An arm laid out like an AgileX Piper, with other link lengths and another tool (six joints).
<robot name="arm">
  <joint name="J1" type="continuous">
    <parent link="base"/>
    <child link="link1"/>
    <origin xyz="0 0 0.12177" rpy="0 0 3.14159"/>
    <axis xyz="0 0 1"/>
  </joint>
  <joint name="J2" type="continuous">
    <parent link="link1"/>
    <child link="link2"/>
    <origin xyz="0 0 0" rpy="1.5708 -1.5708 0"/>
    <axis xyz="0 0 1"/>
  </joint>
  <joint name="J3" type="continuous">
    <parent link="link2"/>
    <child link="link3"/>
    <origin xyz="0.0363 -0.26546 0" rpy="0 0 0"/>
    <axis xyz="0 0 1"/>
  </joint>
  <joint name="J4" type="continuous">
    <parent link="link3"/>
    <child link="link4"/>
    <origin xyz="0.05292 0.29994 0" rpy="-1.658 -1.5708 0"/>
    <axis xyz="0 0 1"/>
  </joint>
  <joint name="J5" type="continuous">
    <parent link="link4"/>
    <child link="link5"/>
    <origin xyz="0 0 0" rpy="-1.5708 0 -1.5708"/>
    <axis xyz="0 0 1"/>
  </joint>
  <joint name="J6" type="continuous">
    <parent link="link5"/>
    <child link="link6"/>
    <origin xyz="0 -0.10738 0" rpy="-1.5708 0 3.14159"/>
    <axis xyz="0 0 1"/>
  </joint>
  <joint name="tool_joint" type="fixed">
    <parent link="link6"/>
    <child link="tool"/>
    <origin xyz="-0.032 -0.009 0.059" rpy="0 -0.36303 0.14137"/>
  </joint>
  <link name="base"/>
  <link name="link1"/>
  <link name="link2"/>
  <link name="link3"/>
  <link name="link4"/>
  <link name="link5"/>
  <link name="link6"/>
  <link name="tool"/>
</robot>
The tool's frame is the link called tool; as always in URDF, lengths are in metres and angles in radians. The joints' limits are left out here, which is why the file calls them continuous.
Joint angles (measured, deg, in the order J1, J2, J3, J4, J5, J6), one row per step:
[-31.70, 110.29, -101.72, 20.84, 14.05, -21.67]
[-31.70, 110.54, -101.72, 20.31, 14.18, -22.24]
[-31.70, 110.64, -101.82, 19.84, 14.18, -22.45]
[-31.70, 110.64, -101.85, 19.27, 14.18, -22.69]
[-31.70, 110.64, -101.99, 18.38, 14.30, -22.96]
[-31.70, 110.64, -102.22, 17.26, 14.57, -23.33]
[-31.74, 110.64, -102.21, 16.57, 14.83, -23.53]
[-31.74, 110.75, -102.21, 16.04, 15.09, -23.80]
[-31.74, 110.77, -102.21, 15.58, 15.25, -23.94]
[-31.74, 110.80, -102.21, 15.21, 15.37, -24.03]
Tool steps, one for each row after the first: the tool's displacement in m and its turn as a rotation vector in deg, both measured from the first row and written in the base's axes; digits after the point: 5 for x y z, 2 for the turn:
[0.00000, -0.00099, -0.00313, -0.74, 0.84, 0.25]
[-0.00002, -0.00178, -0.00356, -1.32, 1.17, 0.34]
[-0.00043, -0.00251, -0.00356, -2.02, 1.55, 0.44]
[-0.00104, -0.00347, -0.00308, -3.02, 2.11, 0.61]
[-0.00186, -0.00459, -0.00232, -4.27, 2.88, 0.87]
[-0.00282, -0.00540, -0.00327, -4.88, 3.55, 1.02]
[-0.00321, -0.00590, -0.00520, -5.37, 4.24, 1.22]
[-0.00366, -0.00627, -0.00594, -5.78, 4.69, 1.34]
[-0.00398, -0.00660, -0.00664, -6.09, 5.05, 1.43]

